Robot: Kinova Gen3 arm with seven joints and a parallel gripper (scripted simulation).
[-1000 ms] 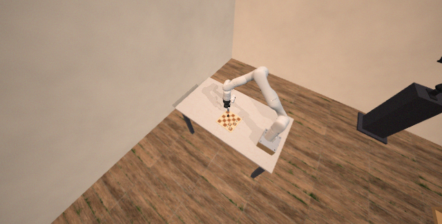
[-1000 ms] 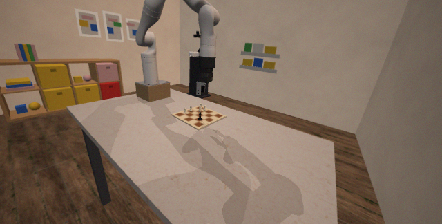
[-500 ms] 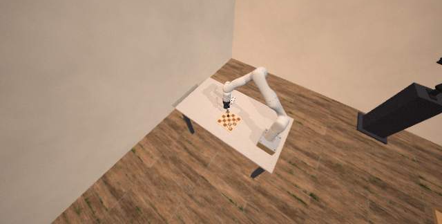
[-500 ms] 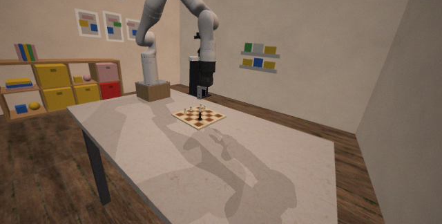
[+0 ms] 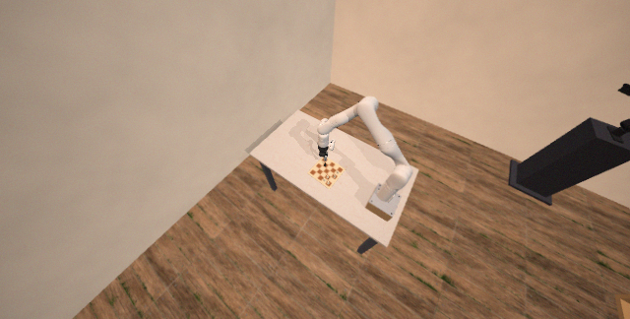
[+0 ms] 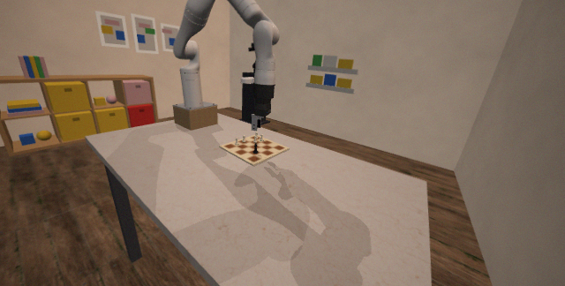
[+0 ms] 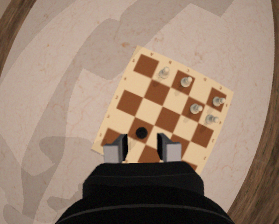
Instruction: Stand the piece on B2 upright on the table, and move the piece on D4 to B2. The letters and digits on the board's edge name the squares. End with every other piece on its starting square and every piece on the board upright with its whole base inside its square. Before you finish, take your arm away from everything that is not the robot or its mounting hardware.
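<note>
Right now my hand is 10 cm above the black piece. The rest, counted from my hand: chessboard 12 cm below, 4 cm to the left, 4 cm behind.
</note>
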